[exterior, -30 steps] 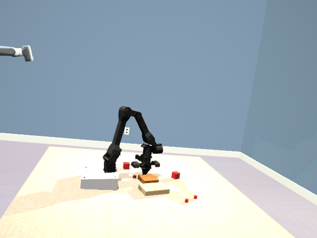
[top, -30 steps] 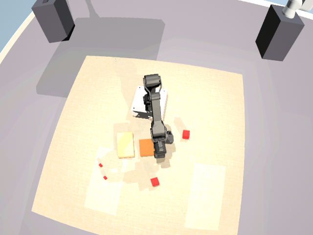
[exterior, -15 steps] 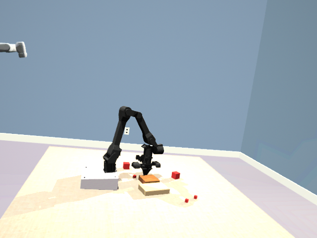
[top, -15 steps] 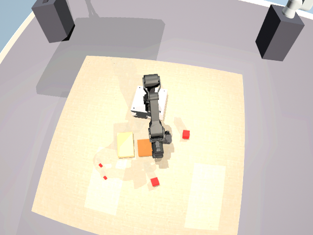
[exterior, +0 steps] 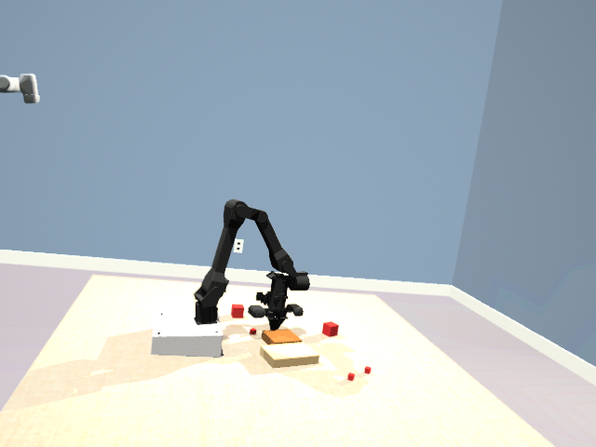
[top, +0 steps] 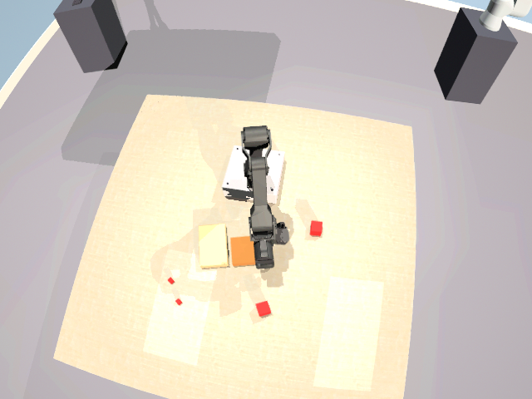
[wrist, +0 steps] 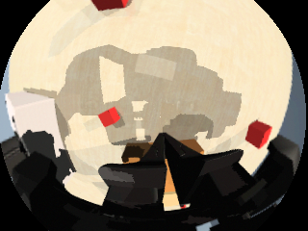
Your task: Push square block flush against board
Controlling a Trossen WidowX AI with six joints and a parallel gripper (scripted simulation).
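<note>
My gripper tip is now 1 cm short of the square block, 6 cm to the left of it and 1 cm below it. The rest, counted from my gripper tip: pale cream board: 1 cm behind, 18 cm to the right, 1 cm above.
</note>
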